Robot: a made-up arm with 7 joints. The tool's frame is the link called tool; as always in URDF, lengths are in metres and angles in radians.
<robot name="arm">
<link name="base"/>
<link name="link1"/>
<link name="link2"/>
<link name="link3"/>
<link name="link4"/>
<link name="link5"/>
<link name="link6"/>
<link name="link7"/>
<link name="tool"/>
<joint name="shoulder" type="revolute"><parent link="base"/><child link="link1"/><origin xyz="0 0 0.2"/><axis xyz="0 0 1"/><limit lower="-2.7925" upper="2.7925" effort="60" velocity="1.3"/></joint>
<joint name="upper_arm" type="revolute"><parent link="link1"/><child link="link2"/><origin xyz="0 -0.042 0.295"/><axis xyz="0 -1 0"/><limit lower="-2.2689" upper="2.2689" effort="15" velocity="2.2"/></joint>
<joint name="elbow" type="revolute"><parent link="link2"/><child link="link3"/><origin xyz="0 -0.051 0.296"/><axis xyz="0 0 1"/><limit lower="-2.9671" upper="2.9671" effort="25" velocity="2"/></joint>
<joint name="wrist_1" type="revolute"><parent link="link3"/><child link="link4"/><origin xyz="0.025 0.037 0.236"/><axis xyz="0 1 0"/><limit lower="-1.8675" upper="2.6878" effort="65" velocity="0.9"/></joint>
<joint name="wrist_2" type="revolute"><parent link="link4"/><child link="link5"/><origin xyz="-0.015 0.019 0.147"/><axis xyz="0 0 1"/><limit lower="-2.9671" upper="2.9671" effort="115" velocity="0.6"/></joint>
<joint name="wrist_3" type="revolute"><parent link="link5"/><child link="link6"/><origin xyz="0 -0.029 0.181"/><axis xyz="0 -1 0"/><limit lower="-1.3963" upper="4.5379" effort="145" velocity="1.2"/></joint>
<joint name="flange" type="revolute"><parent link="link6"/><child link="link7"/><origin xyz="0.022 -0.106 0.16"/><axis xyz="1 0 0"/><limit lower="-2.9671" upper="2.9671" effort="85" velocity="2.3"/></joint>
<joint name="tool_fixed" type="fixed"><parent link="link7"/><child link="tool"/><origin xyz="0 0 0" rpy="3.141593 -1.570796 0"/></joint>
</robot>
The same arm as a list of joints. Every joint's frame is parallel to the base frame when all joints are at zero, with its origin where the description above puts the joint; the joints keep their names.
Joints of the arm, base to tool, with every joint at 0 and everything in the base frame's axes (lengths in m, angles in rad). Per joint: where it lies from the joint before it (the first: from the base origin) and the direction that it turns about. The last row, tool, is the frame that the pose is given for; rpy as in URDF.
shoulder: axis +z offset 0.0000 0.0000 0.2000
upper_arm: axis -y offset 0.0000 -0.0420 0.2950
elbow: axis +z offset 0.0000 -0.0510 0.2960
wrist_1: axis +y offset 0.0250 0.0370 0.2360
wrist_2: axis +z offset -0.0150 0.0190 0.1470
wrist_3: axis -y offset 0.0000 -0.0290 0.1810
flange: axis +x offset 0.0220 -0.1060 0.1600
tool: offset 0.0000 0.0000 0.0000 rpy -3.1416 -1.5708 0.0000
Joint limits (rad, base to tool): -2.7925..2.7925 -2.2689..2.2689 -2.9671..2.9671 -1.8675..2.6878 -2.9671..2.9671 -1.3963..4.5379 -2.9671..2.9671

